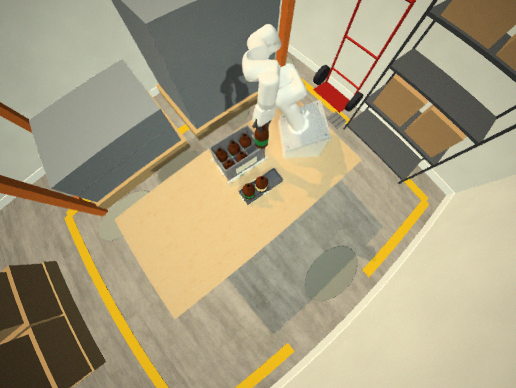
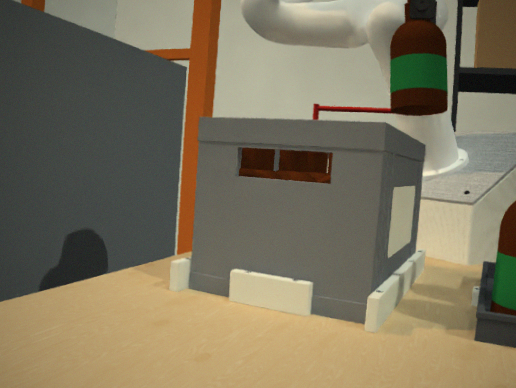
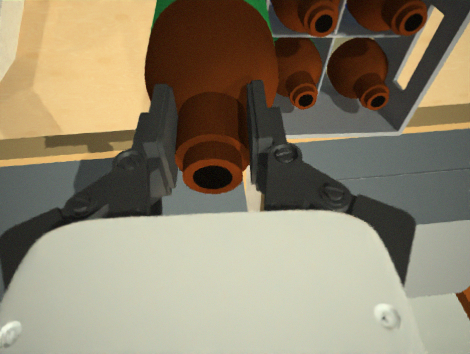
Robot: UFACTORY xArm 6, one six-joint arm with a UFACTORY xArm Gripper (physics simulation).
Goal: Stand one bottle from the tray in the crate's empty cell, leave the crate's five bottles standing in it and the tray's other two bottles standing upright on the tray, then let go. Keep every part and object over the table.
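Frame: origin at the arm's base, x ahead, y left, z up, level; metres.
Where they show: gripper, fingertip midpoint: [image 1: 262,129] [image 2: 422,24] [image 3: 211,107]; arm's base at its link origin: [image 1: 298,125] [image 2: 434,166].
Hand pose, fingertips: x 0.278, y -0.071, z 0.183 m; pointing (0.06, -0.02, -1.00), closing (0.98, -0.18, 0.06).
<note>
Each offset is from my fingertips to the top centre of the thing. "spot": to the spot under its first point. Level surfaces: height alone.
My gripper [image 1: 260,125] [image 2: 421,11] [image 3: 211,107] is shut on the neck of a brown bottle with a green label {dx +0.002, dy -0.004, dz +0.038 m} [image 1: 261,137] [image 2: 419,72] [image 3: 210,50]. The bottle hangs upright, its base higher than the rim of the grey crate {dx +0.094, dy -0.108, dz -0.160 m} [image 1: 236,173] [image 2: 285,225] [image 3: 426,70], at the crate's end nearest the robot base. Five bottles stand in the crate, among them one bottle {dx +0.170, dy -0.177, dz -0.172 m} [image 1: 221,154] in a far corner cell; the empty cell is partly hidden by the held bottle. Two bottles {dx +0.229, dy +0.093, dz -0.175 m} [image 1: 248,190] {dx +0.146, dy +0.122, dz -0.175 m} [image 1: 262,183] stand upright on the dark tray {dx +0.144, dy +0.119, dz -0.310 m} [image 1: 275,175] [image 2: 500,331].
Low white blocks {spot: dx +0.238, dy -0.143, dz -0.318 m} [image 2: 270,291] sit around the crate's foot on the wooden table {dz -0.335 m} [image 1: 200,235] [image 2: 150,340]. The robot's base plate [image 1: 317,132] is beside the crate's right end. Large grey boxes [image 1: 210,55] stand behind the table. A red hand truck [image 1: 331,96] stands behind the base.
</note>
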